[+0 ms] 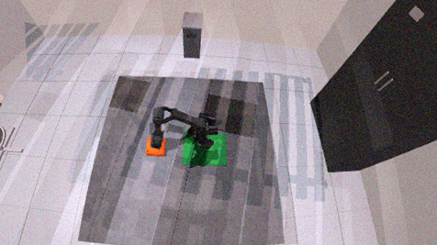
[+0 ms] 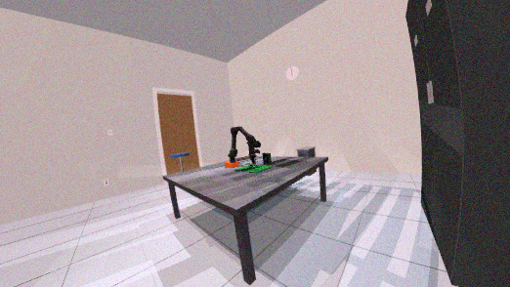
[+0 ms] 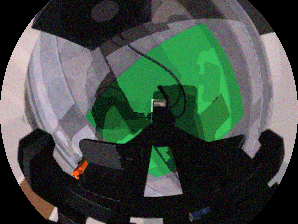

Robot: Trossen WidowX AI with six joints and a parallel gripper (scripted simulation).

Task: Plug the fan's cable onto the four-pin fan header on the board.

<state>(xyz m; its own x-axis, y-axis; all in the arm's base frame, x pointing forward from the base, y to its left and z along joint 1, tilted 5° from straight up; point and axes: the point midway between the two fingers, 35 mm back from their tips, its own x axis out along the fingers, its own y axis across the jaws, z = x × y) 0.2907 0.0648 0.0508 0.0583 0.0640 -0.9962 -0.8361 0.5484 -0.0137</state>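
The fan plug is 1 cm to the left of my gripper tip and 1 cm above it. Round my gripper tip: green board 4 cm ahead, 3 cm to the right, 6 cm below; white fan header 1 cm ahead, 3 cm below; black square fan 2 cm ahead, 16 cm to the left, 2 cm above.
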